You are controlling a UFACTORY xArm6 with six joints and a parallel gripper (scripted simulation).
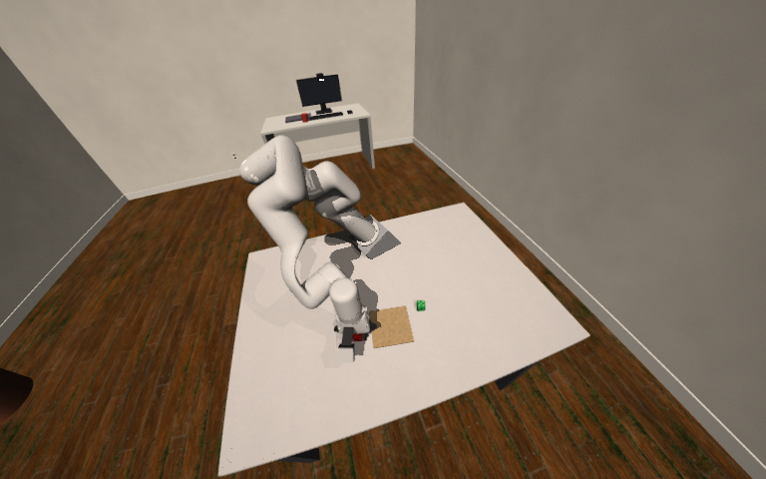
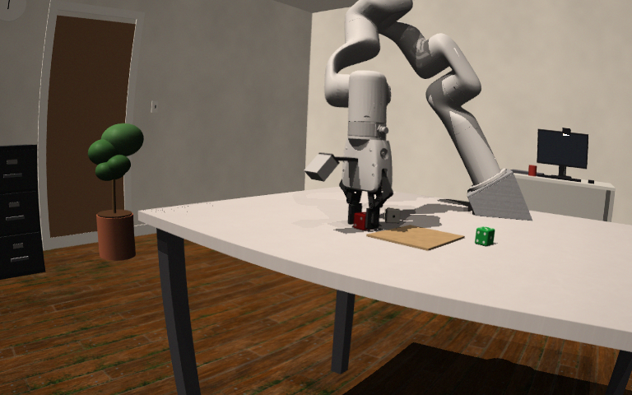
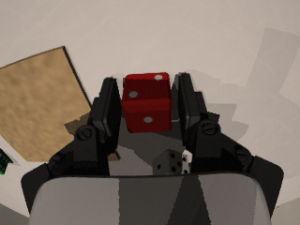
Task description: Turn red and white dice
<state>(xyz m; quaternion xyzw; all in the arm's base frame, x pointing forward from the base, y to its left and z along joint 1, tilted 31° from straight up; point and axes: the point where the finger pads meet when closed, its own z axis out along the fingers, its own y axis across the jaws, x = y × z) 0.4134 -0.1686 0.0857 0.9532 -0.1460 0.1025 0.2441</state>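
Right now my hand is 10 mm above the red die. Also, from my hand: green die (260 mm to the left, 20 mm behind, 10 mm below); then white die (100 mm behind, 20 mm to the left, 10 mm below); then tan mat (120 mm to the left, 20 mm below, 10 mm ahead).
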